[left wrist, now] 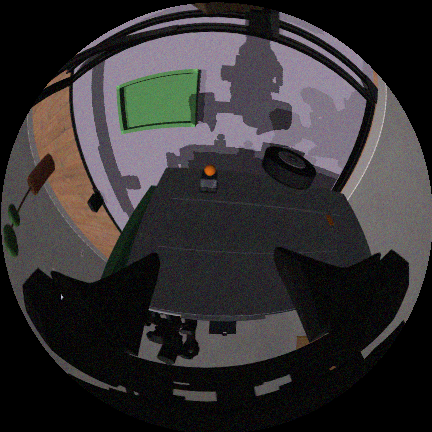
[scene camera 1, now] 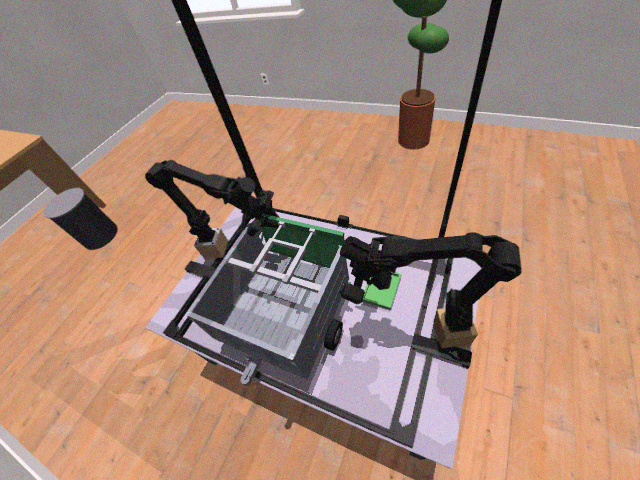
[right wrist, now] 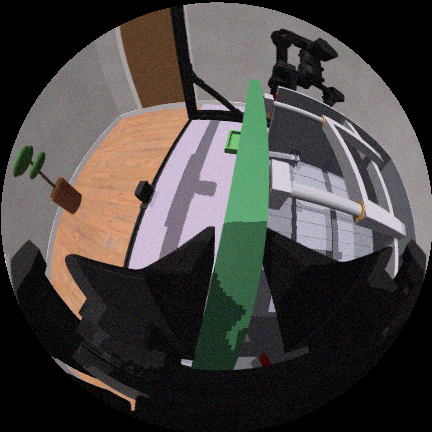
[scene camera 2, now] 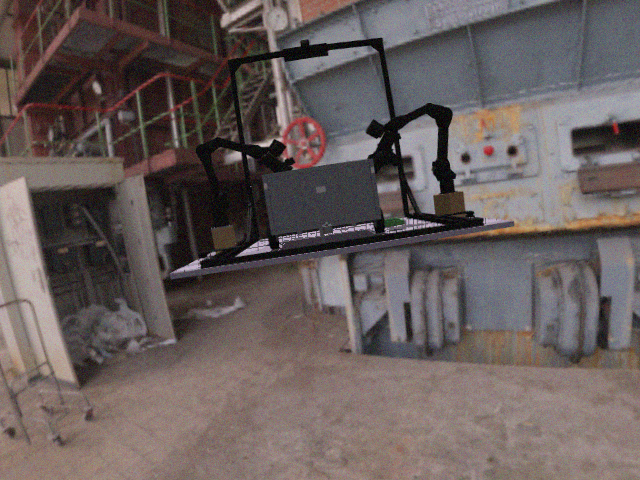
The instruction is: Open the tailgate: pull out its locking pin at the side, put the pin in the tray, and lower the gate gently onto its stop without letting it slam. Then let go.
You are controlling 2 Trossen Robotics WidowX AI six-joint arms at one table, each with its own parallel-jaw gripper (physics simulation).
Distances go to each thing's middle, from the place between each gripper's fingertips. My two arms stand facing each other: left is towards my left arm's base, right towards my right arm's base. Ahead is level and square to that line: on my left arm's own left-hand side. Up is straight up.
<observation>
The grey truck bed (scene camera 1: 279, 310) lies 120 mm ahead of my left hand, 230 mm to the right of it and 100 mm below it.
I see my right gripper 240 mm short of the grey truck bed, 110 mm above it and 100 mm to the right of it.
</observation>
